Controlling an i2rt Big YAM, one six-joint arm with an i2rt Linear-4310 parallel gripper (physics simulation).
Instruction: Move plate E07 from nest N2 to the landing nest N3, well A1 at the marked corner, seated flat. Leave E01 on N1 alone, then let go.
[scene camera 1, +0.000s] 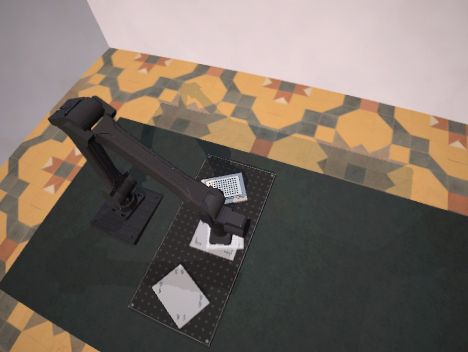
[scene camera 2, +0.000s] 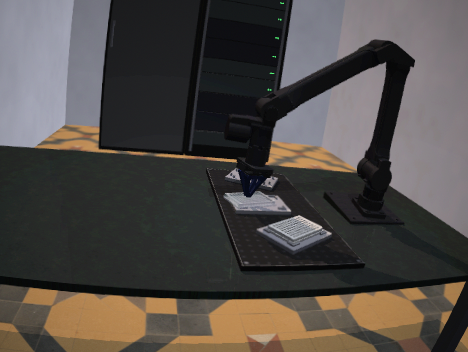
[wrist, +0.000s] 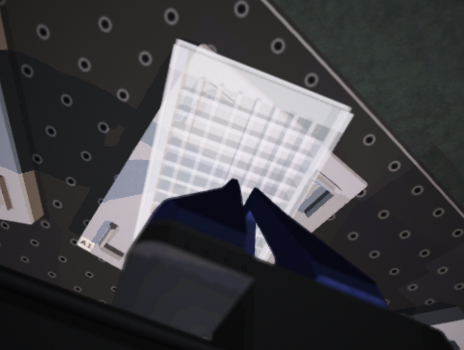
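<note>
Plate E07 (scene camera 1: 236, 241) (scene camera 2: 237, 198) (wrist: 225, 130), a white translucent well plate, lies turned out of line on the middle pale nest N2 (scene camera 1: 200, 240) (scene camera 2: 279, 206) (wrist: 350, 181) and overhangs it; whether it is tilted is hard to tell. N2's A1 label shows at its lower left in the wrist view. My gripper (scene camera 2: 248, 195) (wrist: 240, 193) is shut with nothing between its fingers, tips over the plate; contact cannot be told. Nest N3 (scene camera 1: 180, 296) (scene camera 2: 234, 176) bears no plate. Plate E01 (scene camera 1: 227, 187) (scene camera 2: 296, 228) sits on nest N1 (scene camera 1: 244, 189) (scene camera 2: 269, 235).
The nests stand on a black perforated board (scene camera 1: 165, 260) (scene camera 2: 250, 252) (wrist: 85, 110) on the dark green table (scene camera 1: 320, 260) (scene camera 2: 125, 225). The arm's base (scene camera 1: 125, 222) (scene camera 2: 370, 212) stands beside the board. A dark cabinet (scene camera 2: 150, 75) stands behind the table.
</note>
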